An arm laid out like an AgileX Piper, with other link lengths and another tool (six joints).
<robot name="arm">
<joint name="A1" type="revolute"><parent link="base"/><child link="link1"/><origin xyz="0 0 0.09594" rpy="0 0 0"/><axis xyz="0 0 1"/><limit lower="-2.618" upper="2.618"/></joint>
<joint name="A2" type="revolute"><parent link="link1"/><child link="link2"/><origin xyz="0 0 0" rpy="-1.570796 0 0"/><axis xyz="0 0 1"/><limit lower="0" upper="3.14"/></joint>
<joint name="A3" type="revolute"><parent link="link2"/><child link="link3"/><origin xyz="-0.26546 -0.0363 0" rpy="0 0 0"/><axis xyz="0 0 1"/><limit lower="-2.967" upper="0"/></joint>
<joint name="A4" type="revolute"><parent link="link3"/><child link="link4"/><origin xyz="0.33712 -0.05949 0" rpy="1.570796 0 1.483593"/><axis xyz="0 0 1"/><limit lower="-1.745" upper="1.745"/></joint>
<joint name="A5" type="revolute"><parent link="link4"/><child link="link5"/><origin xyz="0 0 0" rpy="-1.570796 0 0"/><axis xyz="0 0 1"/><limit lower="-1.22" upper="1.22"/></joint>
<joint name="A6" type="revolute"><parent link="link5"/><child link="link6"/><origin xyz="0 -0.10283 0" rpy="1.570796 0 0"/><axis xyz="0 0 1"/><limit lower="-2.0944" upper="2.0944"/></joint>
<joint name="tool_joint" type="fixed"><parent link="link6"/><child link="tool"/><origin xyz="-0.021 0.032 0.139" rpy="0 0.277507 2.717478"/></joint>
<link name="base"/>
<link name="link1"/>
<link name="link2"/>
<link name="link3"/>
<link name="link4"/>
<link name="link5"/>
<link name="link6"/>
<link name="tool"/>
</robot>
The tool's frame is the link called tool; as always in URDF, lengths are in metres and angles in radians.
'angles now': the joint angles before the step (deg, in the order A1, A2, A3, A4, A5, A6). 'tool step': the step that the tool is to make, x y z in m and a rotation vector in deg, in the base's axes. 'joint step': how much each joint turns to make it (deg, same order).
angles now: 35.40 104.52 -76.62 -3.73 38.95 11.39
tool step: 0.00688 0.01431 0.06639 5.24 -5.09 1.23
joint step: 0.00 -4.56 -2.33 2.81 -0.36 -2.53
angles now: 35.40 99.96 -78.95 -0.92 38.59 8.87
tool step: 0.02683 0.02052 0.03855 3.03 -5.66 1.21
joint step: 0.00 2.55 -6.59 0.15 -2.34 -1.55
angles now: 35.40 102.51 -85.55 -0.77 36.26 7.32
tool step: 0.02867 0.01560 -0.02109 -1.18 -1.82 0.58
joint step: 0.00 7.39 -5.93 -2.02 -2.27 -0.09
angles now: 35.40 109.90 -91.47 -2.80 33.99 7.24
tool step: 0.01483 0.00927 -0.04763 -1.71 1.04 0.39
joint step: 0.00 6.89 -2.65 -0.83 -2.41 -0.05
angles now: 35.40 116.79 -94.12 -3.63 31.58 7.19
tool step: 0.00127 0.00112 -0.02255 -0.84 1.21 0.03
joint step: 0.00 2.35 -0.34 0.00 -0.54 0.01
